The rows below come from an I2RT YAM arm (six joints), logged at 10 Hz.
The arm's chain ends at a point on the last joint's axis. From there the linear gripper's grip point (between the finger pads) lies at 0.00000 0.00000 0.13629 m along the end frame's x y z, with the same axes.
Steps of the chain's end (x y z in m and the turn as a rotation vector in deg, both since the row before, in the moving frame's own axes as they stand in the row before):
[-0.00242 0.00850 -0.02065 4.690 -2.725 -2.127]
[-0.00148 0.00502 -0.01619 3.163 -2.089 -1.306]
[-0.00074 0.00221 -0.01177 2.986 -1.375 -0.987]
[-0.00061 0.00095 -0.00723 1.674 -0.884 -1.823]
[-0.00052 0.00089 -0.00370 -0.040 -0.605 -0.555]
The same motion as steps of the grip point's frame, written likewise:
[-0.00910 -0.00252 -0.02126 4.690 -2.725 -2.127]
[-0.00653 -0.00244 -0.01649 3.163 -2.089 -1.306]
[-0.00407 -0.00486 -0.01199 2.986 -1.375 -0.987]
[-0.00278 -0.00300 -0.00730 1.674 -0.884 -1.823]
[-0.00196 0.00099 -0.00371 -0.040 -0.605 -0.555]

